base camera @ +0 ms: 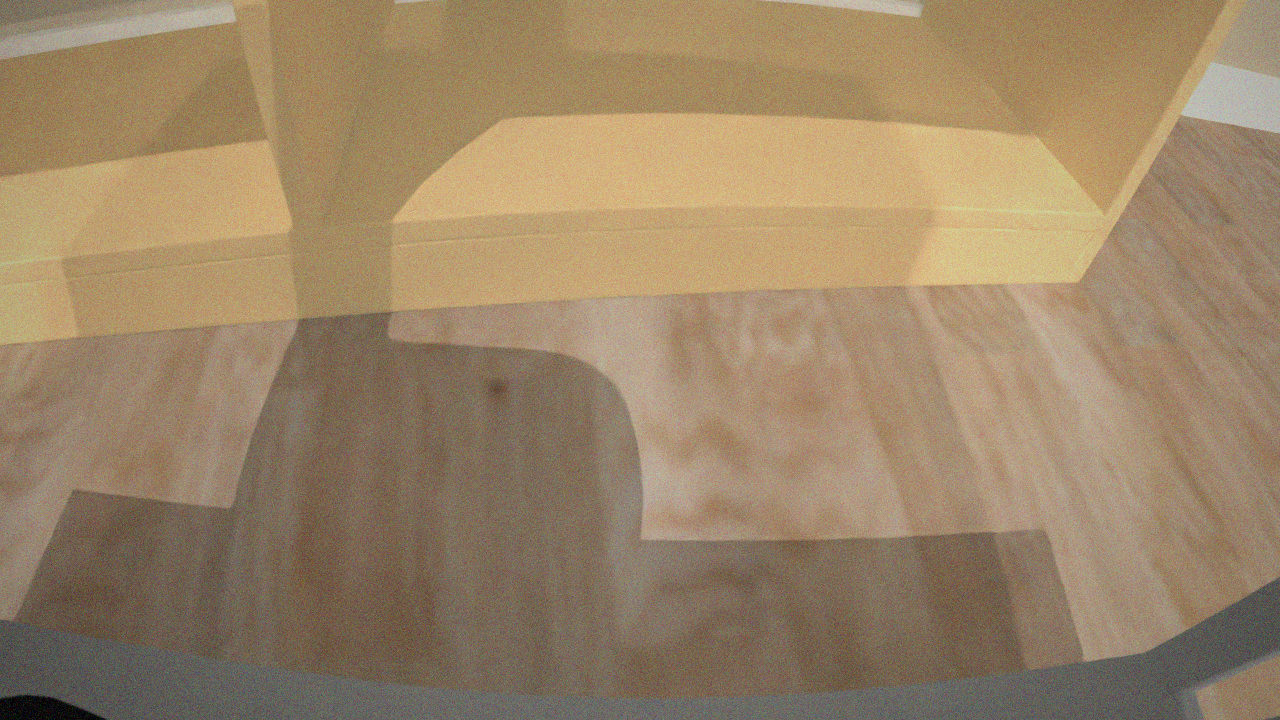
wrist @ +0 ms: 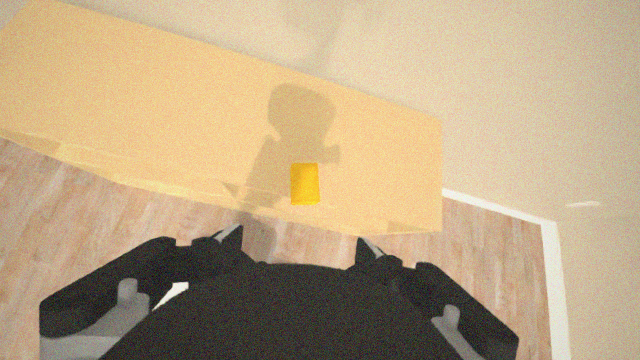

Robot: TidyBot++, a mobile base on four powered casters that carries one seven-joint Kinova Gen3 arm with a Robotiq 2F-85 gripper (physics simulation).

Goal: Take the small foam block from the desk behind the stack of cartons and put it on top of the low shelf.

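Places are measured from the arm's base along level axes (x back, y right, z up), in centimetres.
Pixels of known places: gripper, between the fingertips: (wrist: 300,244).
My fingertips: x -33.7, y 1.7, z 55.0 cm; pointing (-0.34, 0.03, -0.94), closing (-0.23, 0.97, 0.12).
Note:
For each thing: its middle in the pictures, then the offset to it from my fingertips. "spot": a spot on its surface instead. Level surfaces: height alone.
- small foam block, middle of its body: (wrist: 304,184) dy +0.5, dx -13.9, dz -31.4 cm
- Wood floor, height of its surface: dz -94.6 cm
- upright divider, a spot on its surface: (base camera: 277,116) spot: dy -19.4, dx -8.0, dz -78.6 cm
The small foam block (wrist: 305,183) is yellow and lies on top of the low shelf (base camera: 662,259) (wrist: 165,95), near its front edge and towards its right end in the wrist view. My gripper (wrist: 300,244) is open and empty. It hangs above and apart from the block, with its fingertips lower in the wrist view than the block. The shelf is light wood; the base camera shows its open lower compartments and front board. The gripper and the block do not show in the base camera view. The desk and the cartons do not show in either view.
A beige wall (wrist: 500,100) stands behind the shelf. A white baseboard (wrist: 555,280) (base camera: 1239,96) runs along the wall at the right. Wood floor (base camera: 760,411) (wrist: 490,260) lies in front of the shelf and past its right end. An upright divider (base camera: 277,116) parts the shelf's compartments.

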